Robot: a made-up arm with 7 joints. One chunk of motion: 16 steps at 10 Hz.
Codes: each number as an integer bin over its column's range. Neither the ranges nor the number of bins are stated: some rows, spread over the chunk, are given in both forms.
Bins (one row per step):
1: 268 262 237 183 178 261 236
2: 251 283 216 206 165 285 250
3: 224 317 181 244 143 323 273
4: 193 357 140 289 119 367 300
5: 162 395 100 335 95 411 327
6: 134 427 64 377 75 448 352
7: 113 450 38 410 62 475 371
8: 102 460 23 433 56 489 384
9: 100 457 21 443 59 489 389
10: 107 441 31 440 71 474 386
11: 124 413 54 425 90 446 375
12: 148 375 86 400 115 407 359
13: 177 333 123 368 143 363 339
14: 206 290 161 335 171 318 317
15: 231 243 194 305 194 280 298
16: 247 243 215 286 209 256 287
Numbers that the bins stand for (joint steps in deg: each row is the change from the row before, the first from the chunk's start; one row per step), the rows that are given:
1: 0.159 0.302 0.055 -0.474 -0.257 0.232 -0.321
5: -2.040 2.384 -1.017 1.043 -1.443 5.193 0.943
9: -3.326 3.355 -1.636 2.121 -1.957 7.772 1.805
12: -2.330 2.071 -1.127 1.692 -1.157 5.060 1.388
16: -0.276 0.004 -0.117 0.554 0.186 0.067 0.388
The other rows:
2: -0.193 0.631 -0.109 -0.244 -0.443 1.026 -0.126
3: -0.753 1.163 -0.383 0.135 -0.757 2.282 0.193
4: -1.396 1.789 -0.704 0.584 -1.100 3.738 0.568
6: -2.620 2.885 -1.299 1.463 -1.729 6.416 1.291
7: -3.056 3.245 -1.503 1.792 -1.914 7.309 1.555
8: -3.284 3.402 -1.620 2.022 -2.000 7.772 1.735
10: -3.180 3.104 -1.557 2.091 -1.786 7.276 1.763
11: -2.828 2.666 -1.377 1.942 -1.514 6.350 1.610
13: -1.728 1.413 -0.837 1.373 -0.757 3.605 1.110
14: -1.127 0.740 -0.540 1.043 -0.357 2.117 0.805
15: -0.608 0.004 -0.281 0.744 -0.029 0.860 0.541

